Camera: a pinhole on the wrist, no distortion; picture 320 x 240 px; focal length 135.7 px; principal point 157.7 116.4 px. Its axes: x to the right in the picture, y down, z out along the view. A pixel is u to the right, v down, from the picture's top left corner.
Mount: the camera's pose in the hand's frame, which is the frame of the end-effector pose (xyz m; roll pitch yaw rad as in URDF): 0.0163 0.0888 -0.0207 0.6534 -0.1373 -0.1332
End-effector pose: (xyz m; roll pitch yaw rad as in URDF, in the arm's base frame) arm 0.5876 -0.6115 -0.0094 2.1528 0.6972 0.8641
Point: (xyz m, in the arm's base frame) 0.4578 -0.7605 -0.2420
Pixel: 178 54
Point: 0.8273 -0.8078 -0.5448
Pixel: 278 146
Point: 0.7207 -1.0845 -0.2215
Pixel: 159 170
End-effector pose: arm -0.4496 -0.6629 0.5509 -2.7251 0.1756 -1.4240
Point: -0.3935 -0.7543 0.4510
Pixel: 292 110
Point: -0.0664 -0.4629 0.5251
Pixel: 141 54
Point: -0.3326 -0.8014 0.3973
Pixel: 309 122
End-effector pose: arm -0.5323 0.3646 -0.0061 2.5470 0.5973 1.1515
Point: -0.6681 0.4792 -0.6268
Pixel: 292 62
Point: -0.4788 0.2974 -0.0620
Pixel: 165 137
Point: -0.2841 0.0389 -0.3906
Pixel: 193 211
